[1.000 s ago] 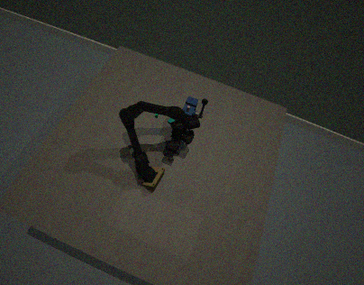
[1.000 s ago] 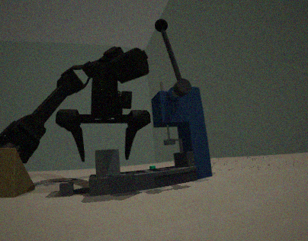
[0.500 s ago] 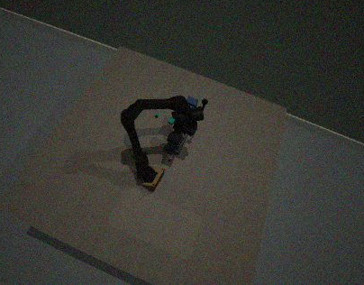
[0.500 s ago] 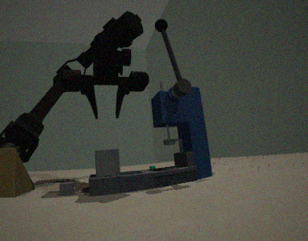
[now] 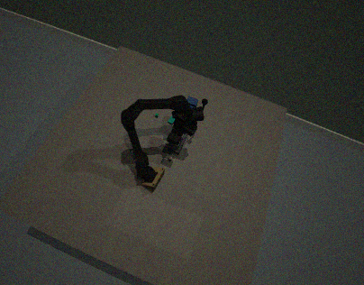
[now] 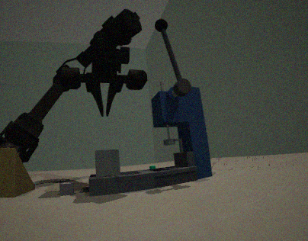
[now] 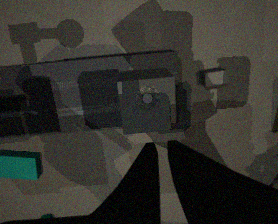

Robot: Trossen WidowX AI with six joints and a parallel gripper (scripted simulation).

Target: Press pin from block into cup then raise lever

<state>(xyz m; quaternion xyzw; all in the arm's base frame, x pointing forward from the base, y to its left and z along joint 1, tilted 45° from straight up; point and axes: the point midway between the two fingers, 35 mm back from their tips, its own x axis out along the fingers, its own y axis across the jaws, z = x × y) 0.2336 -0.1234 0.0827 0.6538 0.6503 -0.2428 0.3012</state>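
Right now the pale round pin is 8 cm below my gripper tip and 1 cm to the right of it. Round my gripper tip: teal block: 16 cm ahead, 14 cm below, 10 cm to the left; dark lever: 14 cm ahead, 12 cm above, 5 cm to the right; thin punch: 14 cm ahead, 1 cm to the left.
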